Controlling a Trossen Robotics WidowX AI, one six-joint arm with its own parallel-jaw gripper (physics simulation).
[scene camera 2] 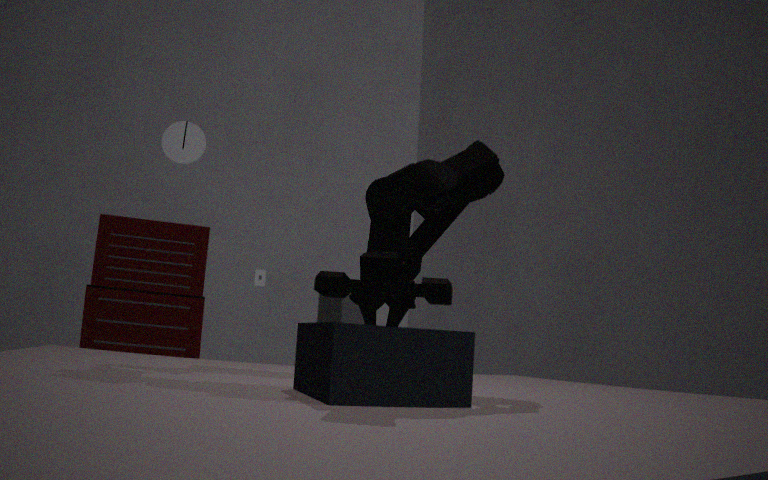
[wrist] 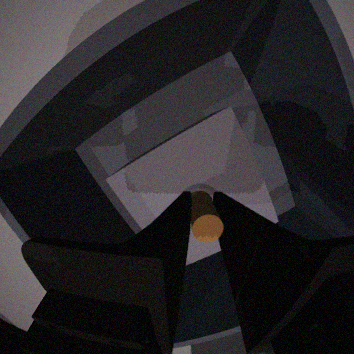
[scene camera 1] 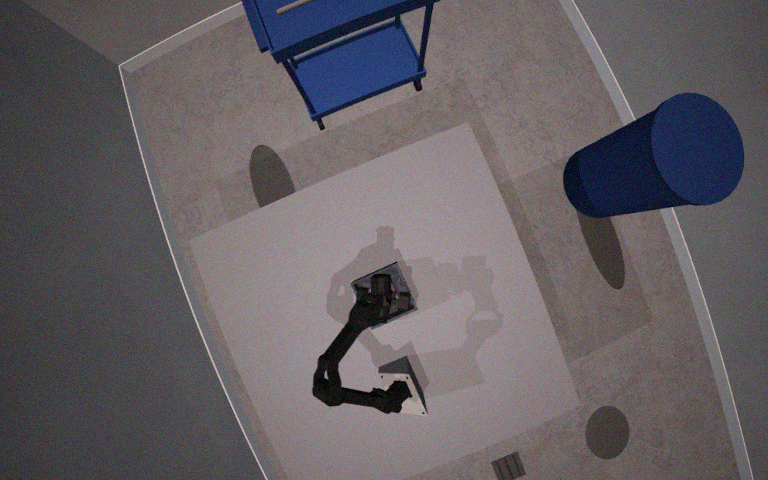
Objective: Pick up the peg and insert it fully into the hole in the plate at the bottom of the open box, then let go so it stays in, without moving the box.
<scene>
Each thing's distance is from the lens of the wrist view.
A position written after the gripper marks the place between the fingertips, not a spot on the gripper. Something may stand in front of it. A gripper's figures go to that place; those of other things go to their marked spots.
gripper point(wrist: 201, 198): 10 cm
dark grey box point(wrist: 137, 80): 11 cm
peg point(wrist: 206, 225): 8 cm
The marked spots on the dark grey box and the peg are 9 cm apart.
</scene>
